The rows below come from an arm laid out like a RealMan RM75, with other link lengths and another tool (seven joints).
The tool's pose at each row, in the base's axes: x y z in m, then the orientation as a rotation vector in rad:
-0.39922 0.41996 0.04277 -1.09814 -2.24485 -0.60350
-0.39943 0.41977 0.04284 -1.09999 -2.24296 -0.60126
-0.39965 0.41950 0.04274 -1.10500 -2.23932 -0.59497
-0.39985 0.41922 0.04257 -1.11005 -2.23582 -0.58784
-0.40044 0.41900 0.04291 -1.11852 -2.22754 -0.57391
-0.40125 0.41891 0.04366 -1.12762 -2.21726 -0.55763
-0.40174 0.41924 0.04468 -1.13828 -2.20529 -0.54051
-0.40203 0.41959 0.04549 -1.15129 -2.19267 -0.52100
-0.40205 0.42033 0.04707 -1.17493 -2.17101 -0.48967
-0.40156 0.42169 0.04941 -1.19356 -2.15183 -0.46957
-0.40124 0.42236 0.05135 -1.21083 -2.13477 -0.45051
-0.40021 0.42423 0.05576 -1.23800 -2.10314 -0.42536
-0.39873 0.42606 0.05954 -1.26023 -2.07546 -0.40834
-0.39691 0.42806 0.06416 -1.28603 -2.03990 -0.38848
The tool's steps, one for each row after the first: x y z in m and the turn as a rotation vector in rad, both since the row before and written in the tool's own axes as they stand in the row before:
0.00005 -0.00027 -0.00011 0.00116 0.00035 0.00246
-0.00011 -0.00035 -0.00003 0.00311 -0.00029 0.00604
-0.00017 -0.00034 0.00001 0.00366 -0.00057 0.00621
0.00039 -0.00056 -0.00021 0.00783 0.00063 0.01205
0.00083 -0.00063 -0.00037 0.00950 0.00148 0.01395
0.00110 -0.00012 -0.00041 0.00972 0.00185 0.01583
0.00088 0.00002 -0.00030 0.01054 0.00071 0.01807
0.00151 0.00049 -0.00073 0.01594 0.00058 0.03125
0.00220 0.00122 -0.00112 0.00962 0.00273 0.02447
0.00160 0.00064 -0.00116 0.00897 0.00160 0.02251
0.00377 0.00179 -0.00256 0.01147 0.00696 0.03649
0.00325 0.00202 -0.00228 0.00711 0.00757 0.02987
0.00390 0.00222 -0.00292 0.00874 0.01097 0.03650

